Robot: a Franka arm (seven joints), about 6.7 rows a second.
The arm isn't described. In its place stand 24 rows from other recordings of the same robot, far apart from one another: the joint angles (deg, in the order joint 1, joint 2, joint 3, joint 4, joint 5, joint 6, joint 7), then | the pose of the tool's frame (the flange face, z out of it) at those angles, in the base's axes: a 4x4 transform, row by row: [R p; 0 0 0 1], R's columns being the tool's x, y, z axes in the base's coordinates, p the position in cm.
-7.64 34.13 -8.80 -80.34 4.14 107.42 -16.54 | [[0.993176, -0.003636, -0.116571, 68.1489], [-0.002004, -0.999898, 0.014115, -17.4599], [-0.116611, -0.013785, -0.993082, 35.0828], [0, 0, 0, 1]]
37.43 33.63 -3.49 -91.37 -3.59 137.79 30.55 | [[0.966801, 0.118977, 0.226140, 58.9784], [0.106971, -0.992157, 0.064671, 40.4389], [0.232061, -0.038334, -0.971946, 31.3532], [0, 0, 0, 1]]
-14.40 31.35 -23.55 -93.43 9.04 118.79 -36.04 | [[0.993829, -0.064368, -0.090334, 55.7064], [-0.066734, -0.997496, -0.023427, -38.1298], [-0.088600, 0.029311, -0.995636, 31.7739], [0, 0, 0, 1]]
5.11 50.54 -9.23 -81.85 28.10 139.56 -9.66 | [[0.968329, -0.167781, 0.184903, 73.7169], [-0.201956, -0.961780, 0.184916, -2.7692], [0.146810, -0.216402, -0.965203, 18.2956], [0, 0, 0, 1]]
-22.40 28.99 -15.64 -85.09 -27.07 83.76 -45.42 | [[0.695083, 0.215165, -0.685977, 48.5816], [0.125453, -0.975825, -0.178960, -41.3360], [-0.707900, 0.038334, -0.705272, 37.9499], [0, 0, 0, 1]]
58.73 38.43 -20.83 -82.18 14.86 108.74 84.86 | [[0.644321, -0.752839, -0.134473, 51.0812], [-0.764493, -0.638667, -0.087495, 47.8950], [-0.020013, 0.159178, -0.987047, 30.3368], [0, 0, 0, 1]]
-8.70 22.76 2.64 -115.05 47.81 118.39 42.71 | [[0.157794, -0.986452, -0.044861, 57.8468], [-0.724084, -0.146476, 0.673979, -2.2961], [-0.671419, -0.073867, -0.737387, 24.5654], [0, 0, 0, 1]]
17.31 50.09 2.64 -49.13 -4.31 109.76 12.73 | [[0.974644, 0.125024, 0.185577, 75.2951], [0.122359, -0.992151, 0.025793, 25.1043], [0.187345, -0.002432, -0.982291, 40.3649], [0, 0, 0, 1]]
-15.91 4.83 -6.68 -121.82 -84.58 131.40 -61.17 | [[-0.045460, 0.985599, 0.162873, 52.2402], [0.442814, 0.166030, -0.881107, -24.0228], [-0.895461, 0.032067, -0.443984, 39.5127], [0, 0, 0, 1]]
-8.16 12.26 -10.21 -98.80 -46.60 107.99 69.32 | [[0.385263, -0.906923, -0.170479, 57.9481], [-0.695674, -0.164059, -0.699373, -24.1216], [0.606309, 0.388040, -0.694128, 47.7494], [0, 0, 0, 1]]
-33.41 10.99 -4.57 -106.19 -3.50 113.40 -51.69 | [[0.960201, 0.262786, -0.094644, 47.2854], [0.262421, -0.964812, -0.016500, -37.1407], [-0.095650, -0.008993, -0.995374, 41.3404], [0, 0, 0, 1]]
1.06 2.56 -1.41 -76.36 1.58 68.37 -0.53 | [[0.983079, 0.008311, -0.182995, 52.4441], [0.013228, -0.999583, 0.025665, 0.0826], [-0.182706, -0.027651, -0.982779, 67.8507], [0, 0, 0, 1]]
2.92 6.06 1.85 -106.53 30.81 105.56 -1.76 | [[0.989303, -0.094575, -0.111061, 57.4831], [-0.028474, -0.871907, 0.488843, 8.8272], [-0.143067, -0.480452, -0.865273, 46.0747], [0, 0, 0, 1]]
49.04 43.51 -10.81 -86.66 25.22 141.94 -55.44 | [[0.173057, 0.980206, 0.096165, 56.0451], [0.943253, -0.193042, 0.270201, 47.2097], [0.283417, 0.043948, -0.957989, 24.1180], [0, 0, 0, 1]]
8.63 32.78 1.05 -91.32 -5.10 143.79 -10.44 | [[0.861575, 0.376224, 0.340800, 71.3506], [0.395716, -0.918276, 0.013317, 12.0237], [0.317958, 0.123386, -0.940042, 33.5984], [0, 0, 0, 1]]
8.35 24.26 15.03 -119.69 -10.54 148.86 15.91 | [[0.962745, 0.253781, 0.093366, 54.6493], [0.250013, -0.966938, 0.050249, 23.7314], [0.103031, -0.025034, -0.994363, 23.4631], [0, 0, 0, 1]]
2.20 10.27 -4.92 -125.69 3.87 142.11 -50.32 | [[0.704449, 0.701198, 0.109875, 56.2104], [0.703646, -0.710234, 0.021218, -2.6478], [0.092915, 0.062366, -0.993719, 31.3946], [0, 0, 0, 1]]
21.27 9.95 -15.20 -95.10 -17.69 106.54 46.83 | [[0.801732, -0.592329, 0.079822, 61.6720], [-0.540141, -0.775230, -0.327516, 5.2466], [0.255878, 0.219465, -0.941468, 51.3390], [0, 0, 0, 1]]
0.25 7.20 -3.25 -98.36 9.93 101.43 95.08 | [[-0.184922, -0.980957, -0.059385, 59.3939], [-0.970941, 0.173025, 0.165338, -1.4568], [-0.151915, 0.088234, -0.984447, 50.0847], [0, 0, 0, 1]]
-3.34 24.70 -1.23 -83.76 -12.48 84.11 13.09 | [[0.881803, -0.212777, -0.420890, 63.0471], [-0.315372, -0.929592, -0.190787, -7.3472], [-0.350661, 0.300974, -0.886821, 41.1378], [0, 0, 0, 1]]
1.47 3.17 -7.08 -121.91 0.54 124.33 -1.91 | [[0.997486, -0.069749, -0.012493, 54.5535], [-0.069727, -0.997564, 0.002197, -5.2775], [-0.012616, -0.001320, -0.999920, 38.2862], [0, 0, 0, 1]]
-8.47 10.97 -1.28 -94.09 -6.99 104.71 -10.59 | [[0.998547, 0.047883, -0.024733, 61.0394], [0.044602, -0.991836, -0.119466, -11.3925], [-0.030252, 0.118189, -0.992530, 50.0534], [0, 0, 0, 1]]
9.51 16.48 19.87 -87.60 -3.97 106.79 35.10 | [[0.994427, -0.096778, 0.041833, 58.2507], [-0.099082, -0.993443, 0.057048, 29.2718], [0.036038, -0.060875, -0.997495, 50.5975], [0, 0, 0, 1]]
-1.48 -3.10 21.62 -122.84 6.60 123.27 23.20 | [[0.993230, -0.112051, 0.030624, 49.9677], [-0.114438, -0.989119, 0.092450, 19.0086], [0.019932, -0.095329, -0.995246, 43.0858], [0, 0, 0, 1]]
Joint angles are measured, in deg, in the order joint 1, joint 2, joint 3, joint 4, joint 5, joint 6, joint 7. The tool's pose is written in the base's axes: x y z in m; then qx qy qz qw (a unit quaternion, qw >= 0). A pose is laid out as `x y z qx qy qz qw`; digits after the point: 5 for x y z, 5 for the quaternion.
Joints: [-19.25, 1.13, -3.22, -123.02, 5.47, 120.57, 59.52]
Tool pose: 0.49529 -0.19989 0.38793 -0.73680 0.67423 0.04219 0.02779
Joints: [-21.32, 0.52, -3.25, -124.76, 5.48, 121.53, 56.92]
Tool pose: 0.48147 -0.21536 0.38145 -0.73918 0.67155 0.04242 0.02898
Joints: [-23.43, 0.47, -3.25, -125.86, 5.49, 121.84, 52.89]
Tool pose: 0.46905 -0.23092 0.37389 -0.74981 0.65932 0.04704 0.02954
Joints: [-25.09, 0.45, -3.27, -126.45, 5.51, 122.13, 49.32]
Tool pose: 0.46005 -0.24353 0.36997 -0.76025 0.64711 0.04802 0.03117
